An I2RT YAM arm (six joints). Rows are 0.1 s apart.
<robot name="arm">
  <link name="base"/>
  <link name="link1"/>
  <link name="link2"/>
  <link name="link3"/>
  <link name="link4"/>
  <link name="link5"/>
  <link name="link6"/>
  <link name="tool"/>
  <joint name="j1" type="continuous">
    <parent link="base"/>
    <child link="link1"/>
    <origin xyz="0 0 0.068" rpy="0 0 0"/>
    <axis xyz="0 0 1"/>
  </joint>
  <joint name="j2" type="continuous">
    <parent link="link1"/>
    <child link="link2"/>
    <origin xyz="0.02 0.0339 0.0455" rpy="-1.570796 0 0"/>
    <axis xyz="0 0 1"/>
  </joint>
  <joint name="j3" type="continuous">
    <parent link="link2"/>
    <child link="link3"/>
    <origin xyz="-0.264 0 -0.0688" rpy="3.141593 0 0"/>
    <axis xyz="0 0 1"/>
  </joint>
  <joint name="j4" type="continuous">
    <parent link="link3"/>
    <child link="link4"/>
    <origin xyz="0.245 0.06 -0.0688" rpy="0 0 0"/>
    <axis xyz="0 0 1"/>
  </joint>
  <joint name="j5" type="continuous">
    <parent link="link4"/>
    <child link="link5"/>
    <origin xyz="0.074 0.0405 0.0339" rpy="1.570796 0 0"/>
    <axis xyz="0 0 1"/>
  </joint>
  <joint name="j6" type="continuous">
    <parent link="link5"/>
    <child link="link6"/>
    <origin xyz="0.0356 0 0.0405" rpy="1.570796 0 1.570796"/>
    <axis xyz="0 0 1"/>
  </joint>
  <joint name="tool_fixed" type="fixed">
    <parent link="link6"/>
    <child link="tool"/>
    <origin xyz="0 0 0" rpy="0 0 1.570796"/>
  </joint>
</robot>
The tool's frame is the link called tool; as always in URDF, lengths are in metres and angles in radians. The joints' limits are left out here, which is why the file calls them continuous.
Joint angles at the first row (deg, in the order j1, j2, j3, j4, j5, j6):
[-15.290 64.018 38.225 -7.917 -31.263 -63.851]
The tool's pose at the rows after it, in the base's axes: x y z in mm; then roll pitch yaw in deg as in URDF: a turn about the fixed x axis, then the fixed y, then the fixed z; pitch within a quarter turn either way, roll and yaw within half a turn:
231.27, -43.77, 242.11, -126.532, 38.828, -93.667
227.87, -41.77, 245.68, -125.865, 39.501, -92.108
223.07, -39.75, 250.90, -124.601, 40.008, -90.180
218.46, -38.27, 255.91, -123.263, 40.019, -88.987
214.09, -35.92, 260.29, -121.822, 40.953, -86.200
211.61, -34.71, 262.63, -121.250, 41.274, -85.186
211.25, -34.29, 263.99, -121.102, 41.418, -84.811
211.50, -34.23, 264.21, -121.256, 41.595, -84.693
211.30, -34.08, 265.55, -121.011, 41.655, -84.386
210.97, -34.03, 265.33, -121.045, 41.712, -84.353
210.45, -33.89, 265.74, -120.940, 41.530, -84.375
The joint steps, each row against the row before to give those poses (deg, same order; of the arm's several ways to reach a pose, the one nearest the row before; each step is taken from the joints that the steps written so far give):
[-0.003 -1.061 -0.375 -0.059 -0.574 -0.068]
[0.087 -1.178 0.031 -0.801 -1.299 0.089]
[0.000 -1.687 0.035 -0.889 -1.335 0.021]
[0.000 -1.678 -0.008 -0.638 -0.434 0.087]
[0.002 -1.427 -0.017 -0.561 -2.212 0.147]
[0.041 -0.805 0.032 -0.468 -0.740 0.115]
[0.046 -0.139 0.211 -0.266 -0.287 0.047]
[0.000 0.117 0.147 -0.199 -0.253 0.001]
[0.001 -0.109 0.190 -0.121 -0.185 0.043]
[-0.022 -0.071 -0.069 -0.047 -0.089 0.001]
[0.022 -0.187 -0.005 -0.098 0.169 -0.087]

